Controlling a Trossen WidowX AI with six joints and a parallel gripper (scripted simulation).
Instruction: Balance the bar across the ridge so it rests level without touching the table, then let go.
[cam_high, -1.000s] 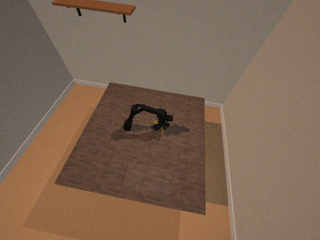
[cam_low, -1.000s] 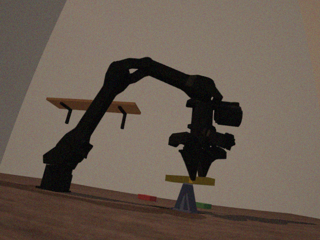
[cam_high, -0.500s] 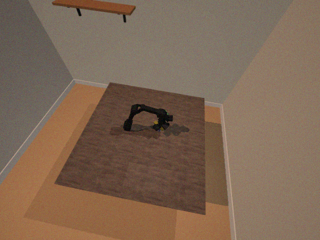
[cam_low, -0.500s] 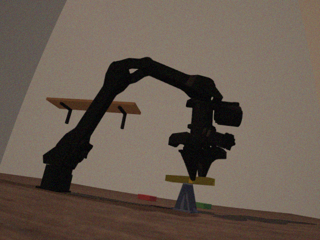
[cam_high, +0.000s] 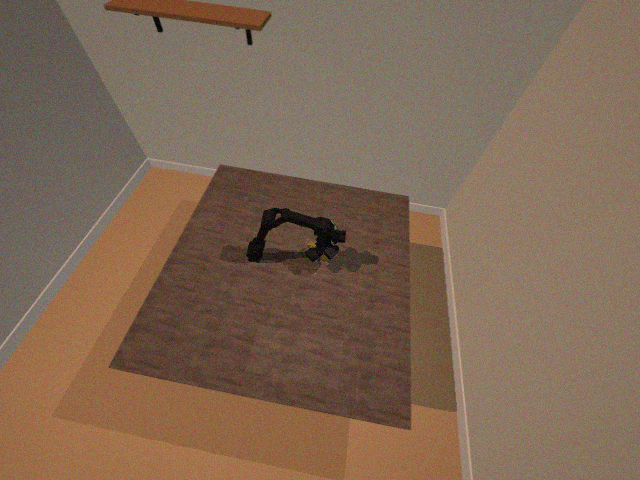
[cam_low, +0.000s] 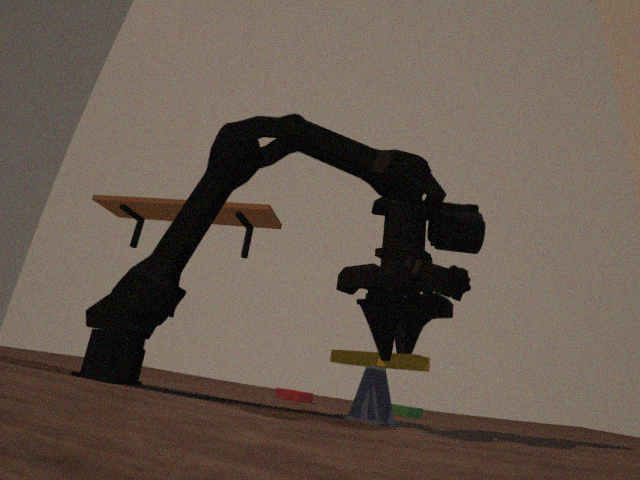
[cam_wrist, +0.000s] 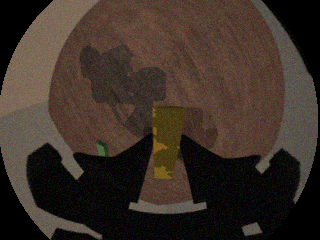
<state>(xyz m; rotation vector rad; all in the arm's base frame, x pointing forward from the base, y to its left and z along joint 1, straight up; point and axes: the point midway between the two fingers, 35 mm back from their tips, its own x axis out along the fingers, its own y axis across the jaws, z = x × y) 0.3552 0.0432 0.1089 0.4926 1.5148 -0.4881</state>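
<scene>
Now: the yellow bar 20 mm behind my gripper tip and 20 mm to the left of it. Also, from my gripper tip: small red block: 170 mm behind, 240 mm to the left, 70 mm below; then small green block: 30 mm ahead, 250 mm to the left, 70 mm below.
</scene>
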